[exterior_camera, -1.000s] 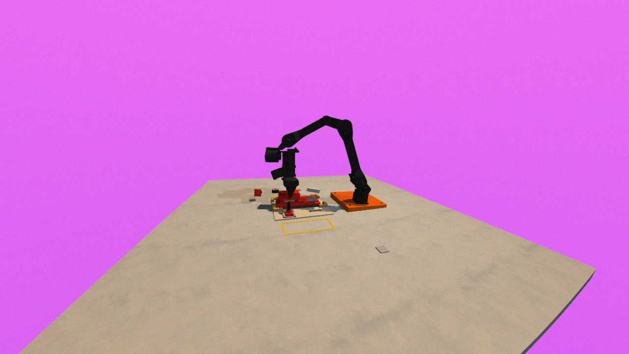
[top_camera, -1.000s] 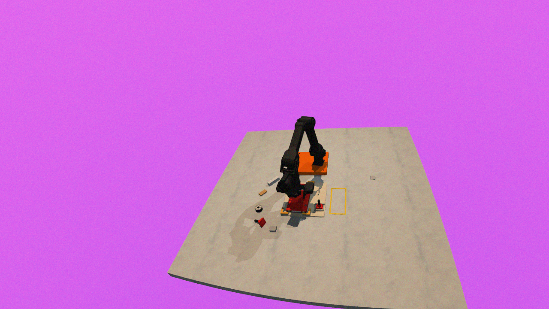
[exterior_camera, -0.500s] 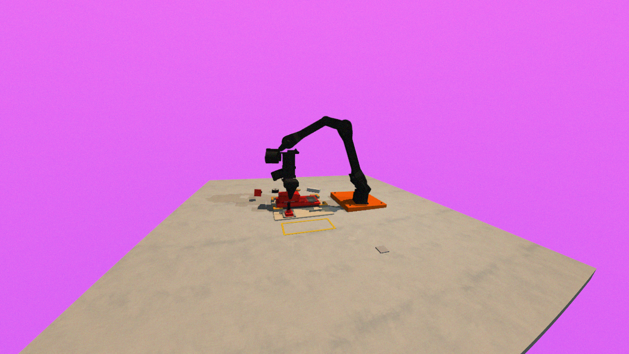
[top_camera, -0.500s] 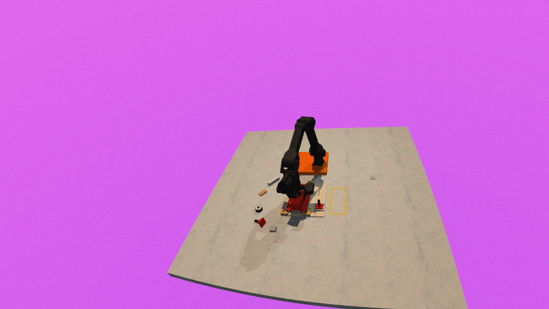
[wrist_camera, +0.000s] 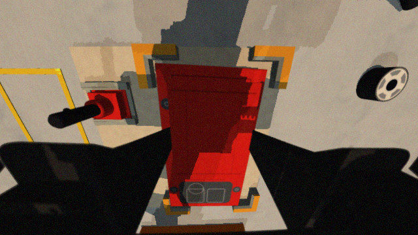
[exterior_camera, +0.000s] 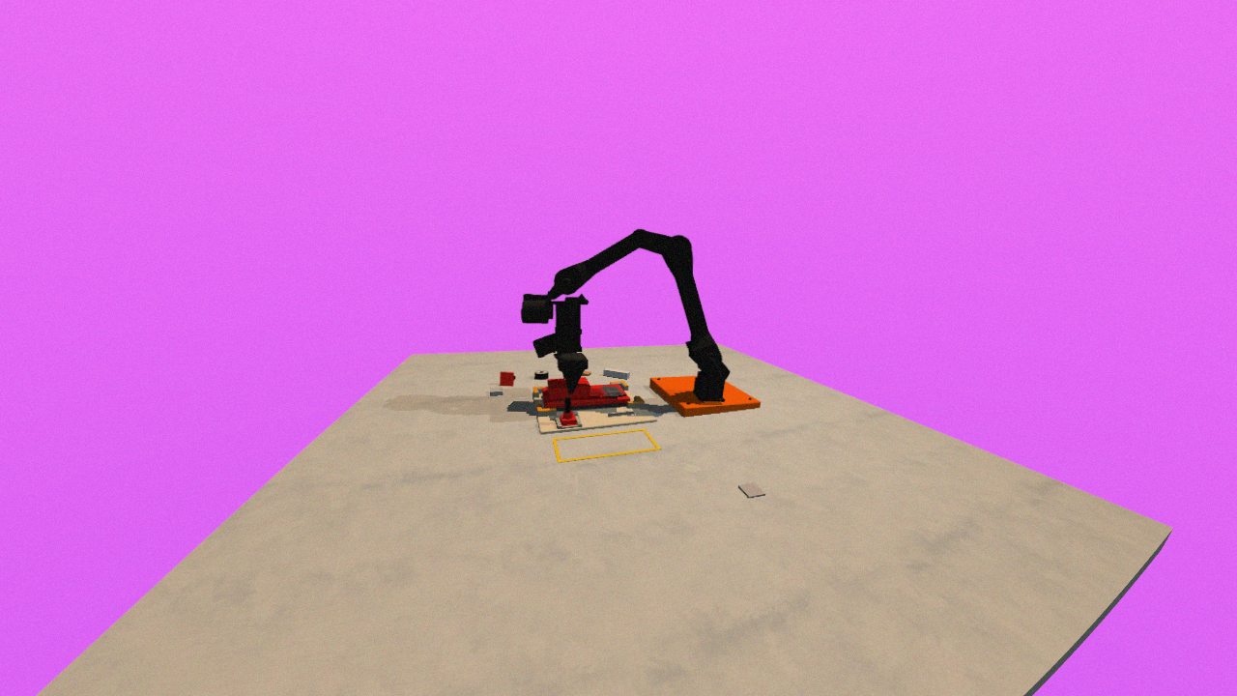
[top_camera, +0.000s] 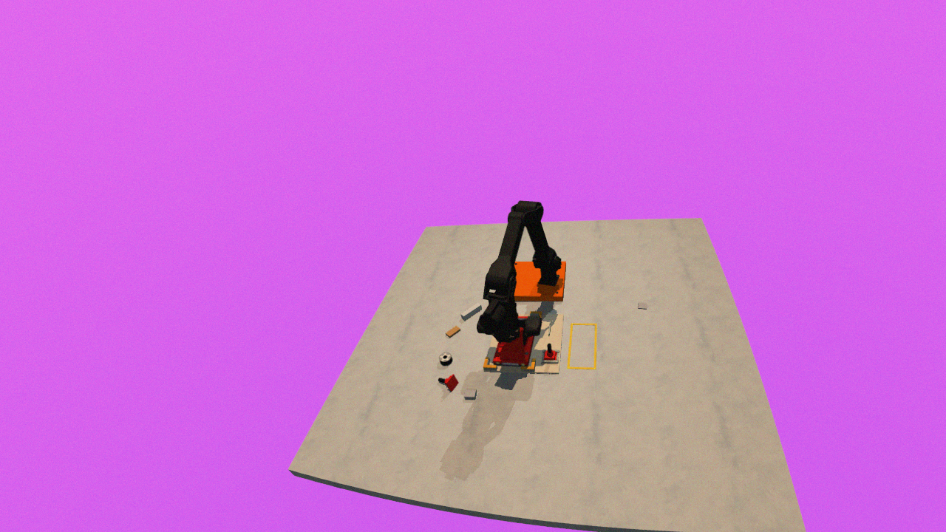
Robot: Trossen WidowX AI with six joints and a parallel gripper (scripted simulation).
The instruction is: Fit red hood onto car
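Right now my gripper tip is right at the red hood. From my gripper tip the other things lie so: jig 4 cm behind, 3 cm below, 1 cm to the left; then black wheel 20 cm to the right, 9 cm ahead, 3 cm below; then grey engine block 2 cm below, 1 cm to the left.
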